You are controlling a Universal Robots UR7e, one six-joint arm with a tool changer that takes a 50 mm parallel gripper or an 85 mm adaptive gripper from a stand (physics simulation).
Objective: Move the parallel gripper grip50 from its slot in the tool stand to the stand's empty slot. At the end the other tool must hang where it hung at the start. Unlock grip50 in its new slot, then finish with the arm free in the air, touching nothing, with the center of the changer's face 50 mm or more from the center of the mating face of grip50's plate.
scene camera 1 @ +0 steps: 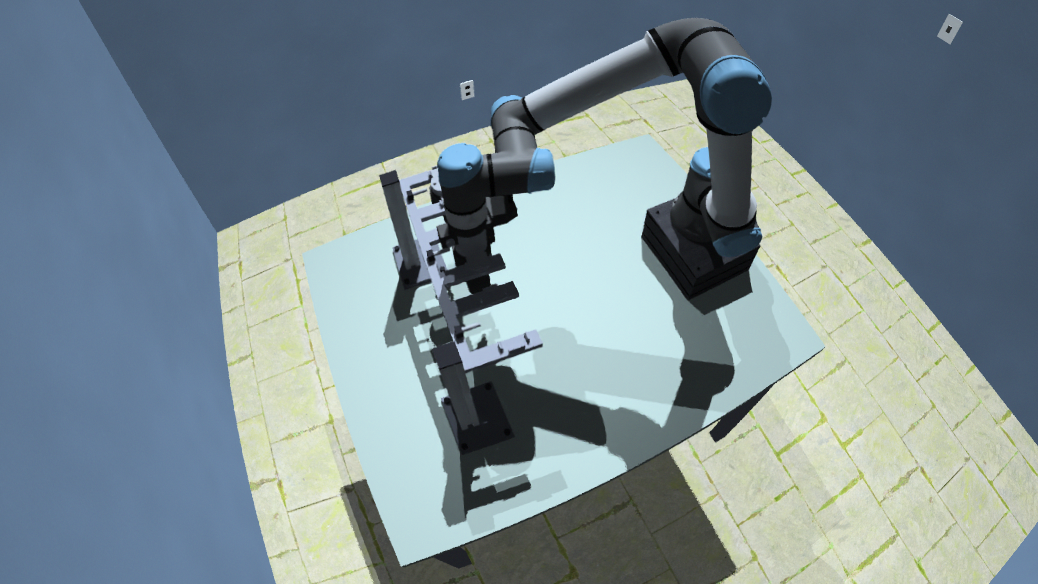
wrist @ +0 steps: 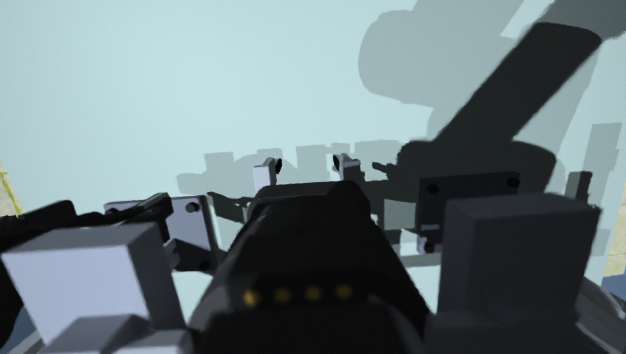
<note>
The pictures show: a parallel gripper grip50 and a tool stand.
</note>
